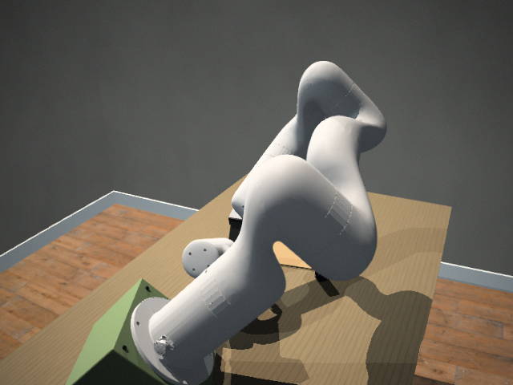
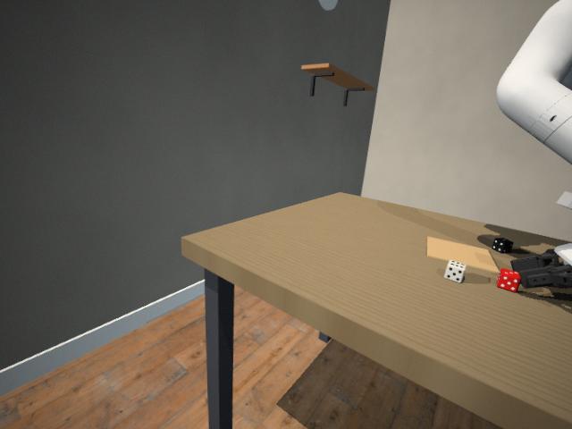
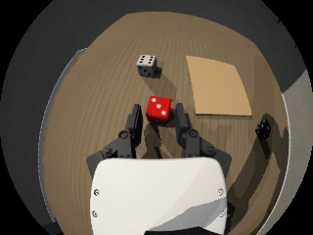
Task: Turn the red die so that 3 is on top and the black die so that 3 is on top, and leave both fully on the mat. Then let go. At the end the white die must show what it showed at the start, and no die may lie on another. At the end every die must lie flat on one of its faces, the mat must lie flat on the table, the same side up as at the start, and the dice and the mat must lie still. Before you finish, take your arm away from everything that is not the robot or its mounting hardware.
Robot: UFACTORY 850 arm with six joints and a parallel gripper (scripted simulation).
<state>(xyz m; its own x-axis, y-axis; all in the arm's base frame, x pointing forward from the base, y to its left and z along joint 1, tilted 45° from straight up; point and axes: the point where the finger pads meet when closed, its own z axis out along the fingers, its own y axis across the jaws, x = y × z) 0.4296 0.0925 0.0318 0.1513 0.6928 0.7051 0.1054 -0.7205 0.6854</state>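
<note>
The red die is 30 mm ahead of my hand and 20 mm below it. From my hand the other things lie so: tan mat: 120 mm to the right, 110 mm ahead, 40 mm below; then black die: 220 mm to the right, 20 mm below, 10 mm ahead; then white die: 110 mm ahead, 30 mm to the left, 20 mm below.
</note>
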